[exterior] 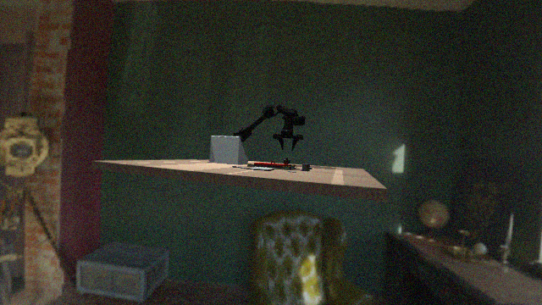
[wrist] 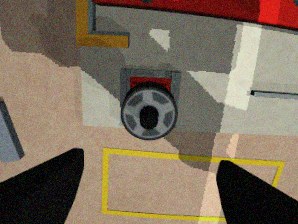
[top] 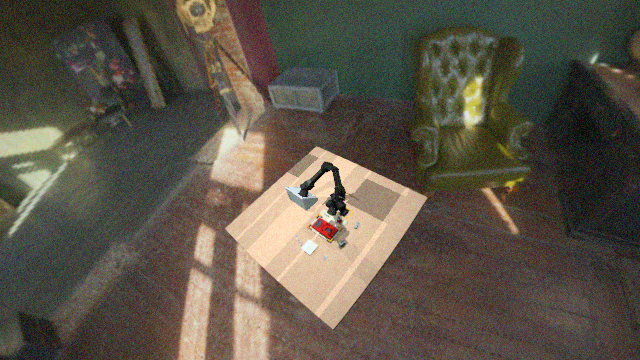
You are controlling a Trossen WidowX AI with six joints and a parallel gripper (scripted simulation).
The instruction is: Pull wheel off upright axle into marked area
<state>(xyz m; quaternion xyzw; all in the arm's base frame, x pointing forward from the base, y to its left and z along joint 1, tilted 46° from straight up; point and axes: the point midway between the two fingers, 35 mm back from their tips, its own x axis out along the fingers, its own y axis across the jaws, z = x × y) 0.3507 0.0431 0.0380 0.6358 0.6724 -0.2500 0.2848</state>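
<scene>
Right now the wheel is 70 mm below my gripper tip. The rest, counted from my gripper tip: thin dark rod (260 mm to the left, 110 mm below, 100 mm behind); grey plate (100 mm to the right, 100 mm below, 50 mm behind); grey spoked hub (80 mm below).
</scene>
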